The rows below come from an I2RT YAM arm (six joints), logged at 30 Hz.
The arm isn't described. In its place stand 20 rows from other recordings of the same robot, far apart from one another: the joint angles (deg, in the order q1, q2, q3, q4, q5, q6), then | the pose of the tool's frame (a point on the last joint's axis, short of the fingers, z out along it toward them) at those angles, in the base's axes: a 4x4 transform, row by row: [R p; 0 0 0 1], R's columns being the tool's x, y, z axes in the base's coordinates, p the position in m.
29.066, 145.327, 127.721, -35.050, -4.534, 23.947 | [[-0.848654 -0.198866 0.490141 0.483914], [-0.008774 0.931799 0.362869 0.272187], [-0.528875 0.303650 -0.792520 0.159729], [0 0 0 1]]
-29.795, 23.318, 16.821, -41.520, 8.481, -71.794 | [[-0.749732 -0.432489 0.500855 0.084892], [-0.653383 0.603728 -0.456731 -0.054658], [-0.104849 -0.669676 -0.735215 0.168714], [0 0 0 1]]
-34.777, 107.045, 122.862, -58.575, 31.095, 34.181 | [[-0.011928 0.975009 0.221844 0.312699], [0.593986 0.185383 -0.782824 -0.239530], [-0.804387 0.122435 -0.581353 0.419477], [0 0 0 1]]
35.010, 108.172, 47.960, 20.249, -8.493, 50.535 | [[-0.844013 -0.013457 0.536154 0.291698], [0.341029 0.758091 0.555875 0.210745], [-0.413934 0.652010 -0.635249 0.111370], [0 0 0 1]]
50.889, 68.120, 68.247, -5.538, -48.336, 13.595 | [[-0.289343 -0.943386 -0.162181 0.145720], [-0.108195 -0.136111 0.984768 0.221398], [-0.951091 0.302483 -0.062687 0.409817], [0 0 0 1]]
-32.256, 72.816, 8.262, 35.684, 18.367, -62.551 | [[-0.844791 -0.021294 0.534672 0.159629], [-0.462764 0.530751 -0.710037 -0.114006], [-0.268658 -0.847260 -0.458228 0.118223], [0 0 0 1]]
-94.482, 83.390, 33.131, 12.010, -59.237, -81.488 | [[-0.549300 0.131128 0.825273 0.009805], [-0.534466 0.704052 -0.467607 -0.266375], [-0.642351 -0.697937 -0.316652 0.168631], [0 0 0 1]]
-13.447, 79.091, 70.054, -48.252, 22.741, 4.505 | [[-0.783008 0.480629 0.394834 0.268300], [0.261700 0.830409 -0.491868 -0.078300], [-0.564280 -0.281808 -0.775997 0.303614], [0 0 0 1]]
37.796, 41.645, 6.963, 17.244, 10.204, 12.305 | [[-0.331442 -0.408351 0.850527 0.132156], [0.008378 0.900173 0.435452 0.094516], [-0.943438 0.151453 -0.294934 0.166187], [0 0 0 1]]
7.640, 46.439, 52.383, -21.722, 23.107, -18.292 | [[-0.334981 0.154709 0.929437 0.178535], [-0.336200 0.901871 -0.271291 0.009853], [-0.880203 -0.403353 -0.250096 0.360831], [0 0 0 1]]
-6.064, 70.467, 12.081, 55.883, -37.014, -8.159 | [[0.029920 -0.514682 0.856859 0.214651], [-0.117138 0.849530 0.514370 -0.001251], [-0.992665 -0.115761 -0.034871 0.180645], [0 0 0 1]]
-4.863, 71.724, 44.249, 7.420, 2.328, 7.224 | [[-0.323543 0.164716 0.931766 0.284036], [0.153626 0.980810 -0.120041 -0.025617], [-0.933659 0.104305 -0.342639 0.266810], [0 0 0 1]]
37.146, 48.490, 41.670, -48.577, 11.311, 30.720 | [[-0.821156 -0.097543 0.562306 0.129577], [0.006357 0.983661 0.179918 0.089403], [-0.570668 0.151316 -0.807119 0.252034], [0 0 0 1]]
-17.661, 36.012, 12.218, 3.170, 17.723, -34.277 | [[-0.592991 0.274099 0.757120 0.145195], [-0.374197 0.738769 -0.560533 -0.057602], [-0.712978 -0.615703 -0.335516 0.186767], [0 0 0 1]]
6.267, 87.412, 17.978, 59.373, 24.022, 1.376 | [[-0.166429 0.302809 0.938407 0.255255], [0.003789 0.951869 -0.306481 0.013453], [-0.986046 -0.047452 -0.159566 0.150316], [0 0 0 1]]
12.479, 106.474, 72.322, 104.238, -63.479, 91.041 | [[-0.410666 -0.910682 -0.044846 0.346483], [0.366370 -0.209852 0.906496 0.109305], [-0.834941 0.355837 0.419826 0.363296], [0 0 0 1]]
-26.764, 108.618, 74.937, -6.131, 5.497, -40.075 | [[-0.768323 0.025233 0.639565 0.378375], [-0.330217 0.840348 -0.429851 -0.194652], [-0.548304 -0.541460 -0.637326 0.207676], [0 0 0 1]]
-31.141, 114.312, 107.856, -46.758, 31.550, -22.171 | [[-0.902300 0.397793 0.166182 0.368128], [0.169448 0.681691 -0.711747 -0.244192], [-0.396413 -0.614050 -0.682495 0.302599], [0 0 0 1]]
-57.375, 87.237, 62.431, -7.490, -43.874, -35.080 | [[-0.403130 0.072807 0.912242 0.203594], [-0.138689 0.980456 -0.139539 -0.272281], [-0.904573 -0.182771 -0.385154 0.275621], [0 0 0 1]]
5.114, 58.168, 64.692, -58.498, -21.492, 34.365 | [[-0.821355 0.188854 0.538247 0.181452], [0.453808 0.788034 0.416005 0.029334], [-0.345593 0.585949 -0.732959 0.340858], [0 0 0 1]]
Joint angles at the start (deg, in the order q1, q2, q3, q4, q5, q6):
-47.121 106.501 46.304 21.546 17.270 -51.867
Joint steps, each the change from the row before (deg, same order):
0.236 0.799 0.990 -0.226 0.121 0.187
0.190 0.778 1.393 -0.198 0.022 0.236
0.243 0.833 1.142 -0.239 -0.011 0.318
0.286 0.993 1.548 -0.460 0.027 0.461
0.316 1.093 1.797 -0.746 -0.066 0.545
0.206 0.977 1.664 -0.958 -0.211 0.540
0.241 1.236 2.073 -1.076 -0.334 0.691
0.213 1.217 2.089 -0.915 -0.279 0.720
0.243 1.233 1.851 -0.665 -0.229 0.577
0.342 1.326 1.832 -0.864 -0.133 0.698
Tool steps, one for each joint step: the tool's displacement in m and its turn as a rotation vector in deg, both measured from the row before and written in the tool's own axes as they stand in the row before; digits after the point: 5 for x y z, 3 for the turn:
-0.00321 -0.00022 0.00297 -0.031 -0.056 0.036
-0.00472 -0.00236 0.00318 0.261 -0.369 0.248
-0.00381 -0.00055 0.00317 -0.039 -0.227 0.195
-0.00504 -0.00122 0.00389 -0.013 -0.244 0.321
-0.00567 -0.00125 0.00431 -0.186 -0.254 0.346
-0.00462 -0.00110 0.00401 -0.409 -0.142 0.338
-0.00578 -0.00138 0.00505 -0.481 -0.275 0.478
-0.00587 -0.00179 0.00500 -0.297 -0.332 0.580
-0.00521 -0.00069 0.00495 -0.282 -0.309 0.418
-0.00503 0.00067 0.00514 -0.479 -0.100 0.392

